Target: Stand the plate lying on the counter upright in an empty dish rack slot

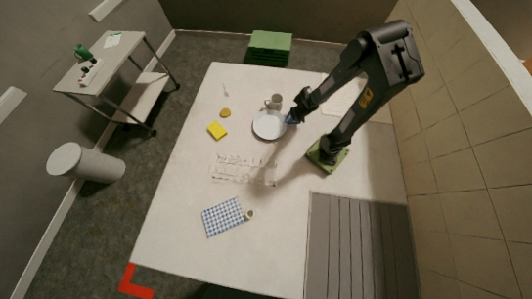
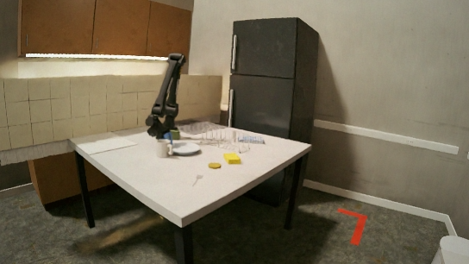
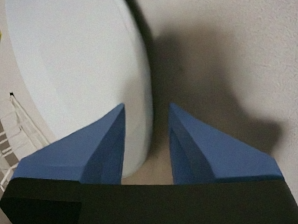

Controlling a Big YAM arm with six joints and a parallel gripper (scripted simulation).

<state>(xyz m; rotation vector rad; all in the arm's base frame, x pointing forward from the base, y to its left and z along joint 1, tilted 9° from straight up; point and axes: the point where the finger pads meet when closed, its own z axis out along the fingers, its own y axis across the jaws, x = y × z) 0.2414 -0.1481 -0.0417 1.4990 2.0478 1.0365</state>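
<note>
Right now my hand is 9 cm short of the white mug, 11 cm to the left of it and 1 cm below it. Also, from my hand: white cup 7 cm ahead, 52 cm to the left, 1 cm below; spoon 45 cm ahead, 18 cm to the right, 3 cm below; yellow disc 38 cm ahead, 2 cm below.
</note>
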